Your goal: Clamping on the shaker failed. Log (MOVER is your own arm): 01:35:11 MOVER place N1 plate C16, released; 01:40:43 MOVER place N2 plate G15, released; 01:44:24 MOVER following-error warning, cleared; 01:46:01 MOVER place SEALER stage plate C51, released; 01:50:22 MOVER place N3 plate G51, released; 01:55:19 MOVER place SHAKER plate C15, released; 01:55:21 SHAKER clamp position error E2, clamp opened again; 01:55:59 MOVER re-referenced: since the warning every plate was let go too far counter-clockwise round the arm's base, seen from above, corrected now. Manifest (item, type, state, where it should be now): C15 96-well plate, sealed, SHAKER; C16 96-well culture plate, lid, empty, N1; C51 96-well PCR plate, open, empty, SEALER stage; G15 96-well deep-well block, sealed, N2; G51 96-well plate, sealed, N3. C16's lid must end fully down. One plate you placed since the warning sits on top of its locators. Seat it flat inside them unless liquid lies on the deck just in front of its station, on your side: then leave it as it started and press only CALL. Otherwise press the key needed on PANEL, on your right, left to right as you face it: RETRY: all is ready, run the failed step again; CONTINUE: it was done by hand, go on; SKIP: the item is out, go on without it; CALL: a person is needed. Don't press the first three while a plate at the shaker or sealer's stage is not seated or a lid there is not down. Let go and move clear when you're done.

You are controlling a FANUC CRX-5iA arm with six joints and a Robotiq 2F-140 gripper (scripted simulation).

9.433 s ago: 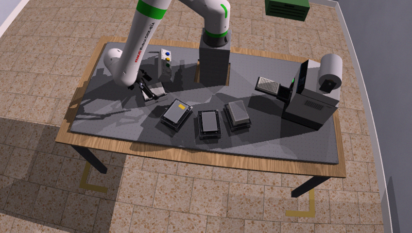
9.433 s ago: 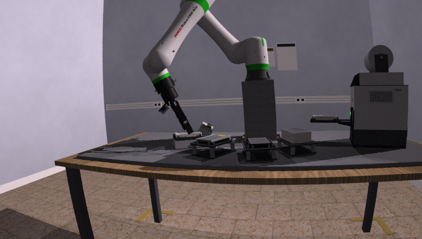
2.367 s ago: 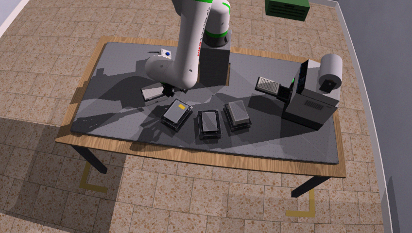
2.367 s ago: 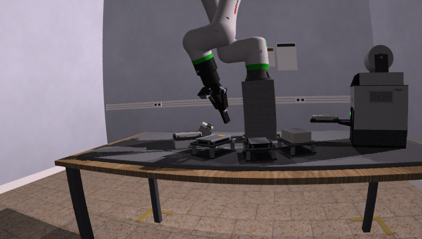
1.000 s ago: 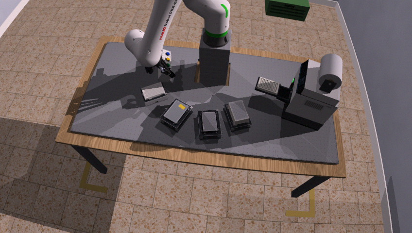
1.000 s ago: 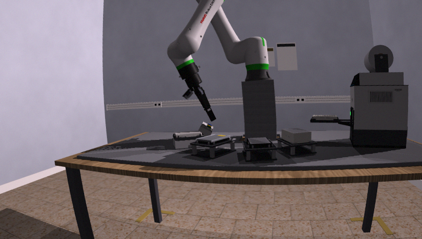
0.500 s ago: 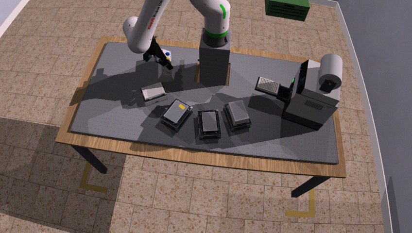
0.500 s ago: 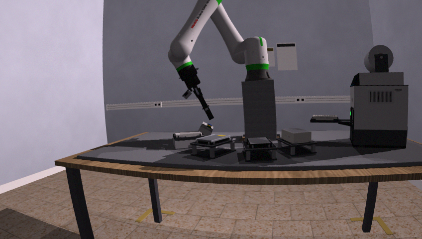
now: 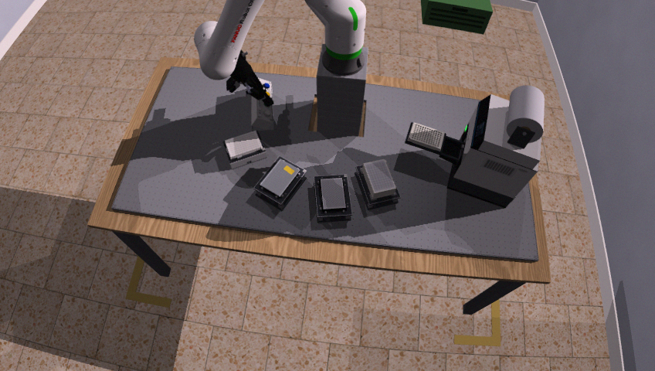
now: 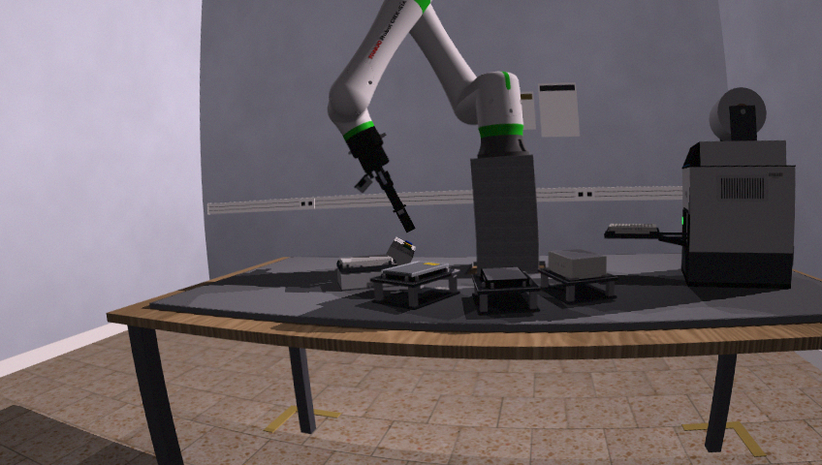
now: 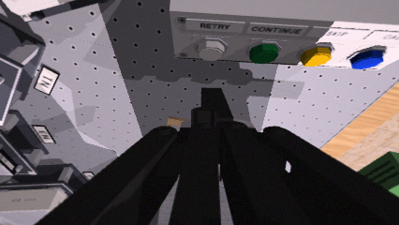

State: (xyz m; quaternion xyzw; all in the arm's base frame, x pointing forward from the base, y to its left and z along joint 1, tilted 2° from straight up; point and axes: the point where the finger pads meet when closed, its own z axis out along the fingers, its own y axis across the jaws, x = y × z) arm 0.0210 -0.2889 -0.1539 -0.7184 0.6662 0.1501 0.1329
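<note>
Now: hand 8 cm above the white retry key. From my hand the other things lie so: yellow skip key (10 cm behind, 1 cm to the right, 8 cm below); green continue key (5 cm behind, 8 cm below); blue call key (15 cm behind, 1 cm to the right, 8 cm below).
</note>
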